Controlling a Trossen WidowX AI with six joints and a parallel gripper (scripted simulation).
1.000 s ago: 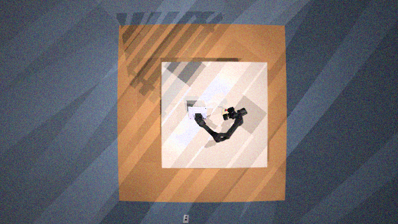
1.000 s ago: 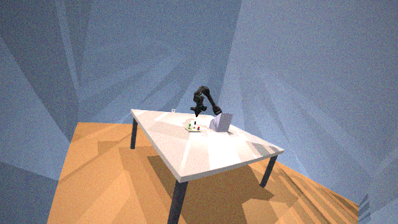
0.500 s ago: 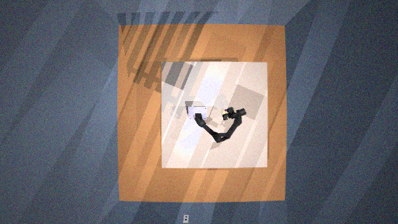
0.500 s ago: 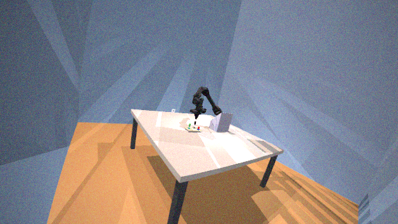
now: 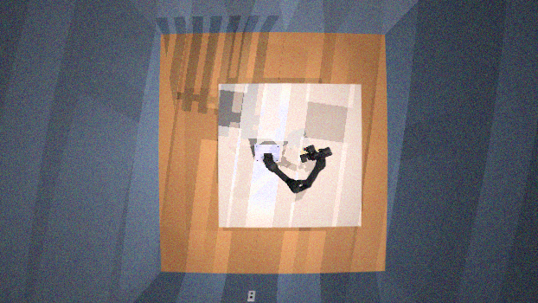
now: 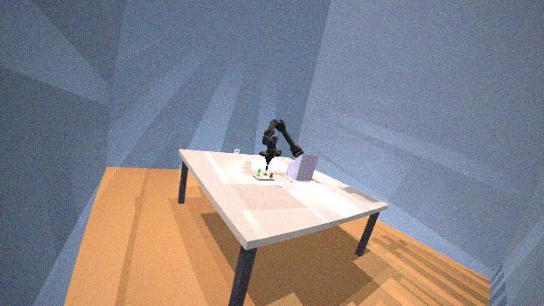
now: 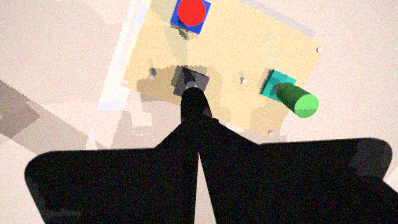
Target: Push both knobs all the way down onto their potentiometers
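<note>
The dark green knob is 80 mm ahead of my gripper tip, 10 mm to the left of it and 40 mm below it.
</note>
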